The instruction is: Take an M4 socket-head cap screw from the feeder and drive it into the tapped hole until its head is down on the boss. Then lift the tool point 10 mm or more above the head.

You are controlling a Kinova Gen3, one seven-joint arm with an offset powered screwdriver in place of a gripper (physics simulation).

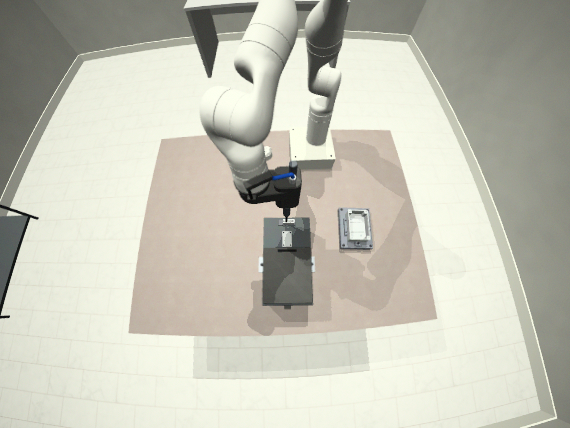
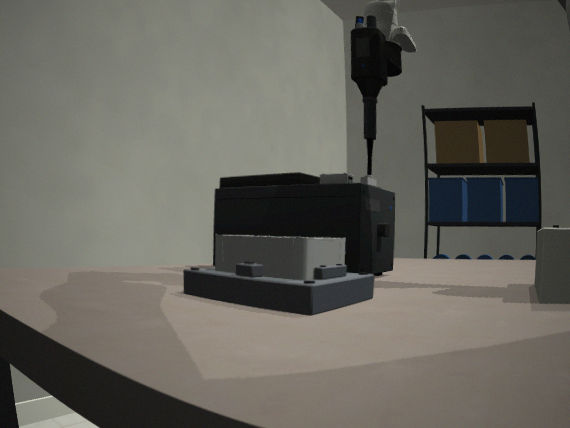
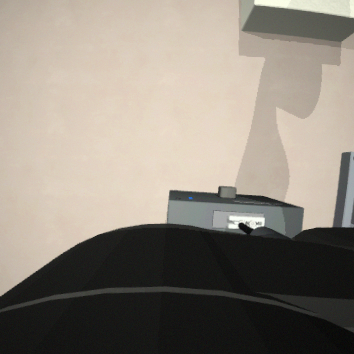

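Note:
The black screwdriver [image 1: 286, 219] [image 2: 369, 173] [image 3: 242, 226] points straight down, its thin bit's tip at the small white pick-up block [image 1: 292, 221] [image 2: 369, 181] [image 3: 257, 220] on the end of the dark feeder [image 1: 287, 287] [image 2: 290, 212] [image 3: 192, 212]. The tip is at the block's top; whether it touches is too small to tell. It has no fingers, and no screw can be made out at the bit. The light grey open housing [image 1: 358, 227] [image 2: 265, 255] sits in the grey fixture [image 1: 342, 242] [image 2: 250, 294] [image 3: 345, 195], apart from the feeder. The tapped hole cannot be made out.
A light plate [image 1: 286, 239] [image 2: 335, 178] lies on the feeder's top. The arm's pale base block [image 1: 300, 147] [image 2: 555, 265] [image 3: 300, 22] stands behind the feeder and fixture on the pinkish table [image 1: 200, 240] [image 2: 300, 350] [image 3: 100, 100]. A shelf rack [image 2: 482, 168] stands in the background.

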